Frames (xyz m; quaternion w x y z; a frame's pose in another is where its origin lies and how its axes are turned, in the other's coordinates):
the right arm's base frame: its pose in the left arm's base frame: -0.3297 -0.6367 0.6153 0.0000 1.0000 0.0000 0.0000
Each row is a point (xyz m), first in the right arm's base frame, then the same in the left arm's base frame.
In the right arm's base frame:
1: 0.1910 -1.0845 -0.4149
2: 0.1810 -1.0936 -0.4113
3: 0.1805 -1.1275 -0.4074
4: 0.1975 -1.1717 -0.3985
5: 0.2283 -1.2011 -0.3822
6: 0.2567 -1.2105 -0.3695
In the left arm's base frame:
1: -0.1387 0.4478 1.0302
2: -0.1487 0.4569 1.0266
3: -0.1492 0.4908 1.0227
4: -0.1322 0.5350 1.0138
5: -0.1014 0.5644 0.9975
6: -0.0730 0.5738 0.9848

